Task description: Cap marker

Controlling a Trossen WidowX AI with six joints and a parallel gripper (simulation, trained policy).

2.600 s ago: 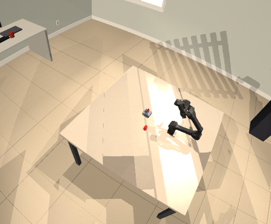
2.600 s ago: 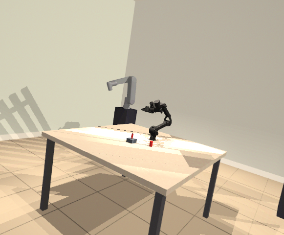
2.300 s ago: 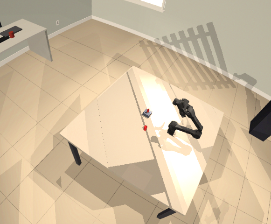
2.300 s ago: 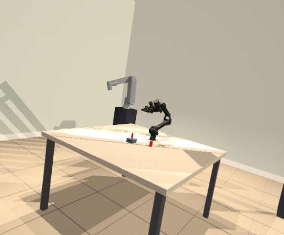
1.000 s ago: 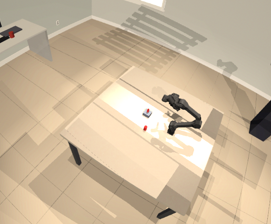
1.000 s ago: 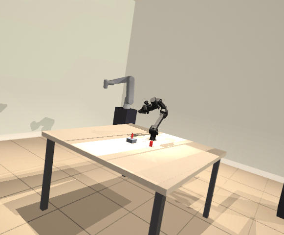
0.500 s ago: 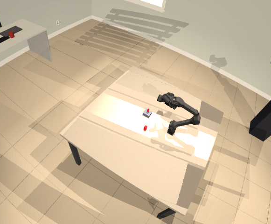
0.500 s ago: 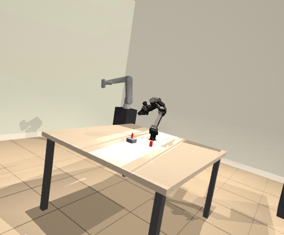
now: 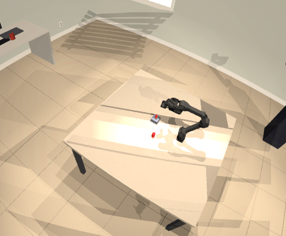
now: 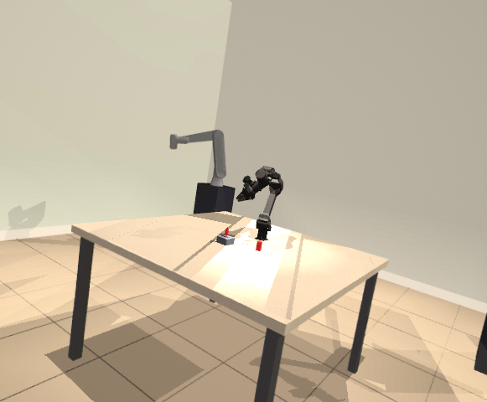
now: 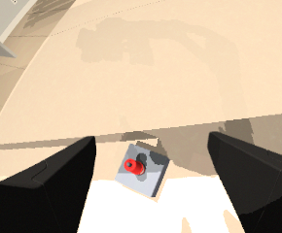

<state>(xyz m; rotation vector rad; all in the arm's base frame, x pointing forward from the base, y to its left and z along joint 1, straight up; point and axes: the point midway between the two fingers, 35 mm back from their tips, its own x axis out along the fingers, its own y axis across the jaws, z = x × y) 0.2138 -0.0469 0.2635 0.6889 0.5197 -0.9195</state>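
Right now my gripper tip is 19 cm to the right of the red cap and 22 cm above it. From my gripper tip the other things lie so: grey holder block 7 cm ahead, 2 cm to the left, 22 cm below.
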